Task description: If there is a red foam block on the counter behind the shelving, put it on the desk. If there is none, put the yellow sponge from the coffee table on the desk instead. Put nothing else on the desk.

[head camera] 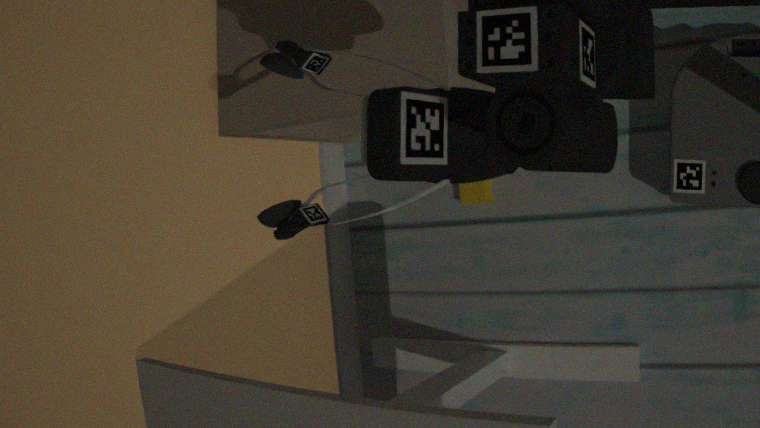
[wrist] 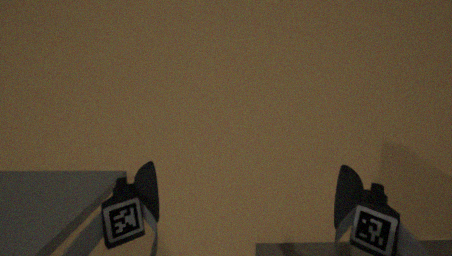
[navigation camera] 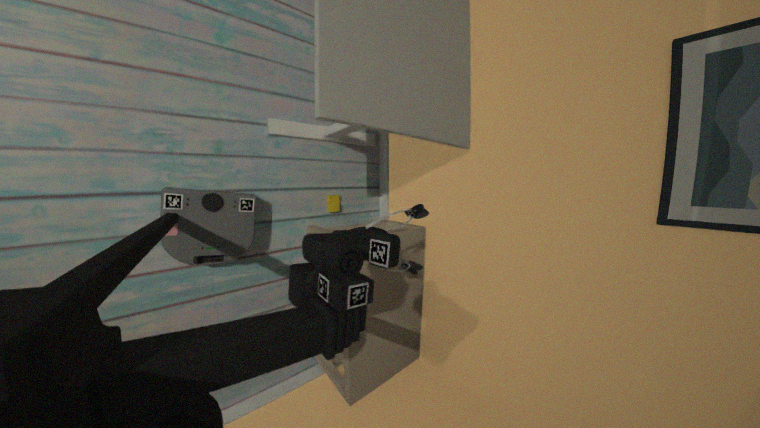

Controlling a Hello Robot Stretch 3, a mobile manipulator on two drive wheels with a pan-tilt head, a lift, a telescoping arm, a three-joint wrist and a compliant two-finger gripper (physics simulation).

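Where they show: gripper, between the fingertips: point(head camera: 265, 139) point(wrist: 244, 184) point(navigation camera: 422, 239); robot's base, origin of its link: point(head camera: 756, 180) point(navigation camera: 212, 201).
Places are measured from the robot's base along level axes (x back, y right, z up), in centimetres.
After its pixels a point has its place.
My gripper point(head camera: 281, 139) @(x 2.0, y 41.6, z 91.2 cm) point(navigation camera: 414, 239) @(x 2.0, y 41.6, z 91.2 cm) point(wrist: 244, 184) @(x 2.0, y 41.6, z 91.2 cm) is open, its two fingers wide apart with nothing between them. In the head and navigation views it hangs over the end of a small brownish table point(head camera: 398, 42) @(x 20.8, y 57.8, z 45.1 cm) point(navigation camera: 388, 353) @(x 79.2, y 81.6, z 45.1 cm) point(wrist: 310, 250) @(x 24.0, y 100.2, z 45.0 cm), by the wall. A yellow block-shaped thing point(head camera: 477, 191) @(x -5.2, y 61.9, z 4.5 cm) point(navigation camera: 333, 203) @(x -2.9, y 62.2, z 4.6 cm) lies on the floor, partly hidden by my wrist in the head view; I cannot tell if it is the sponge. A larger grey table point(head camera: 265, 404) @(x -33.9, y 61.5, z 72.0 cm) point(navigation camera: 393, 63) @(x -51.0, y 43.3, z 72.0 cm) point(wrist: 45, 200) @(x -44.4, y 73.8, z 72.0 cm) stands beyond a gap; I cannot tell which table is the desk. No red foam block shows.
The grey table's white leg and foot point(head camera: 574, 361) point(navigation camera: 292, 127) reach out over the floor. My base point(head camera: 702, 132) @(x 8.2, y 10.8, z 16.0 cm) point(navigation camera: 228, 228) @(x 10.6, y 6.3, z 16.0 cm) stands on the planks near the yellow thing. An orange-tan wall point(head camera: 106, 186) @(x -4.2, y 104.1, z 72.1 cm) point(navigation camera: 558, 159) @(x -29.1, y 101.2, z 107.4 cm) point(wrist: 225, 90) @(x -5.0, y 104.1, z 97.3 cm) runs behind both tables. A framed picture point(navigation camera: 670, 132) @(x -34.9, y 98.1, z 136.7 cm) hangs on it.
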